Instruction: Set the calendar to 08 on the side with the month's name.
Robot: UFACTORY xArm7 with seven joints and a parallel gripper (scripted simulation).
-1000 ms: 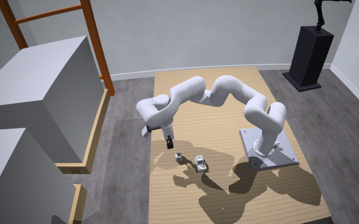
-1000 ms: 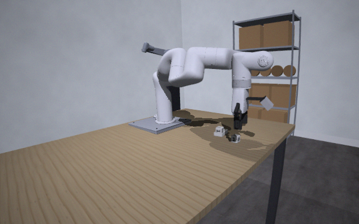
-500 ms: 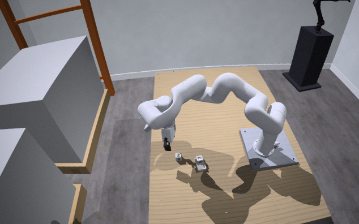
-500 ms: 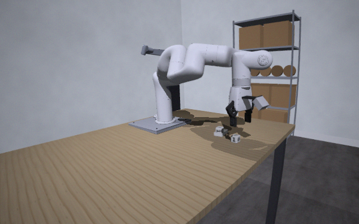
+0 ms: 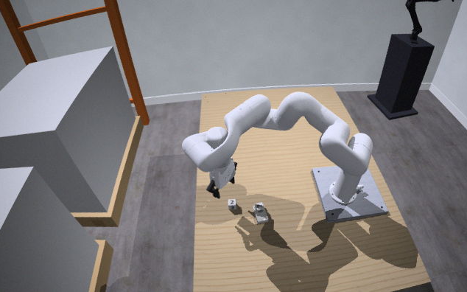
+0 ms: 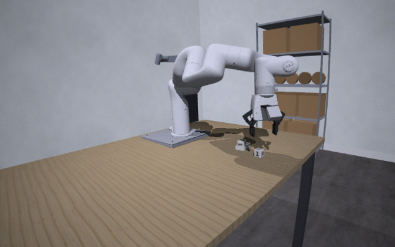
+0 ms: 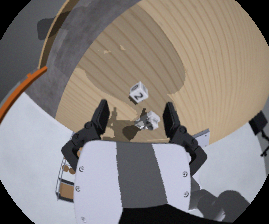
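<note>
The white digit cube lies 90 mm below my hand, 20 mm to the left of it and 20 mm behind it. From my hand the other things lie so: white tray: 130 mm behind, 100 mm below, 90 mm to the left.
</note>
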